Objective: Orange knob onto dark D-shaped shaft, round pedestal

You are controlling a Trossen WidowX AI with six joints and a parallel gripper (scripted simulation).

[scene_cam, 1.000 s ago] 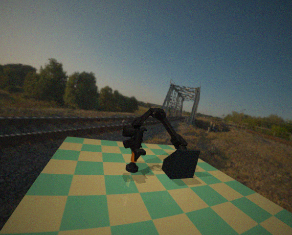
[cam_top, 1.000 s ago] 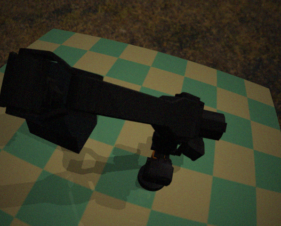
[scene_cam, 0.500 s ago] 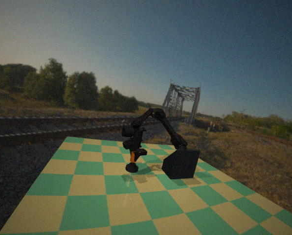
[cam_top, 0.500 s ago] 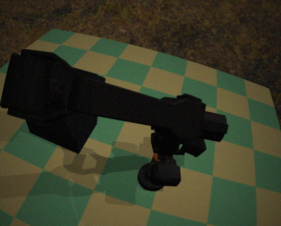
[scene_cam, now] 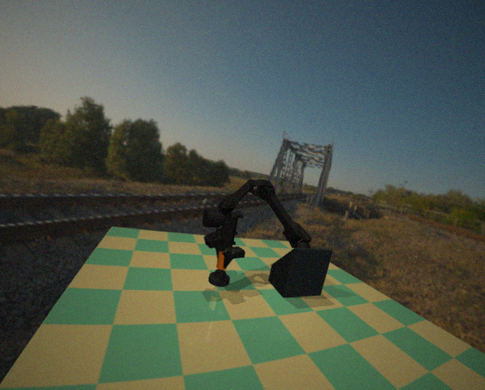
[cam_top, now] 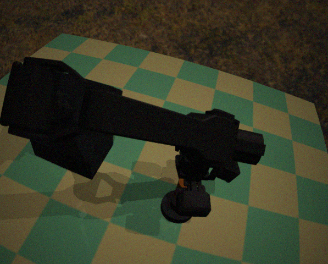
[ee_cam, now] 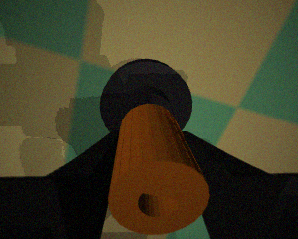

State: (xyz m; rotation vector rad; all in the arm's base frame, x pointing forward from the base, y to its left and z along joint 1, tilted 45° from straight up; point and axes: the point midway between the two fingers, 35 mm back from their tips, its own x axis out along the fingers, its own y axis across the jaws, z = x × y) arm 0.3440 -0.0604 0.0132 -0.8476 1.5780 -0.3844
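Right now my gripper tip is 2 cm below the orange knob. From my gripper tip the other things lie so: dark round pedestal (4 cm below).
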